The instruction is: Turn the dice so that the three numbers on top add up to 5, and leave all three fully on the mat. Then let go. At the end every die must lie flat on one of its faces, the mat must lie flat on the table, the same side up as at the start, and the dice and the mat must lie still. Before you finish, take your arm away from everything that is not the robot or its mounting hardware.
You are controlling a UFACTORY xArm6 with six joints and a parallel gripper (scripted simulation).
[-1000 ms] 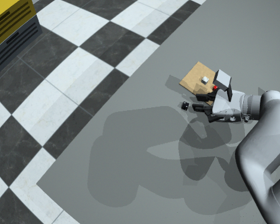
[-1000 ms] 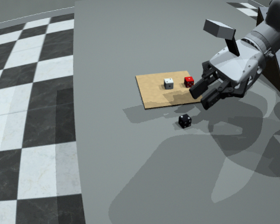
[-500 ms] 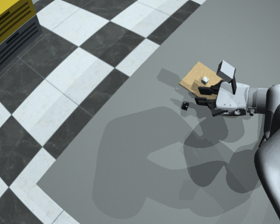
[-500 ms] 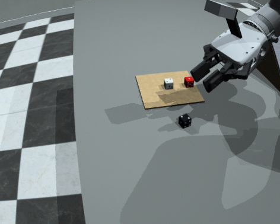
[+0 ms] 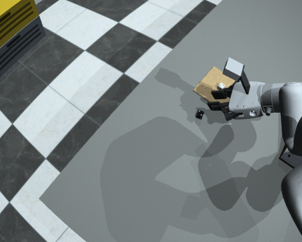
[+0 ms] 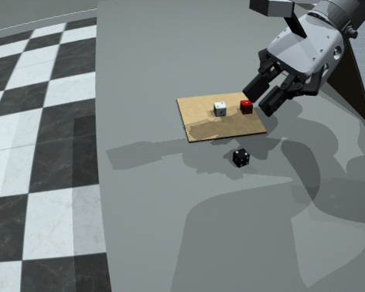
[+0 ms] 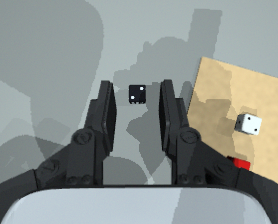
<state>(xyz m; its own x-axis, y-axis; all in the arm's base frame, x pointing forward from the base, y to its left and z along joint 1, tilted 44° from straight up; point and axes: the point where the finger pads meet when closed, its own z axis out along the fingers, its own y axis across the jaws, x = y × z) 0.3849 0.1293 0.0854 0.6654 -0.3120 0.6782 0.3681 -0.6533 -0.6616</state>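
Now: hand 30 mm short of the black die, 10 mm to the right of it and 110 mm above it. Also, from my hand: red die: 10 mm behind, 120 mm to the right, 100 mm below; then white die: 40 mm ahead, 120 mm to the right, 100 mm below; then tan mat: 40 mm ahead, 120 mm to the right, 110 mm below.
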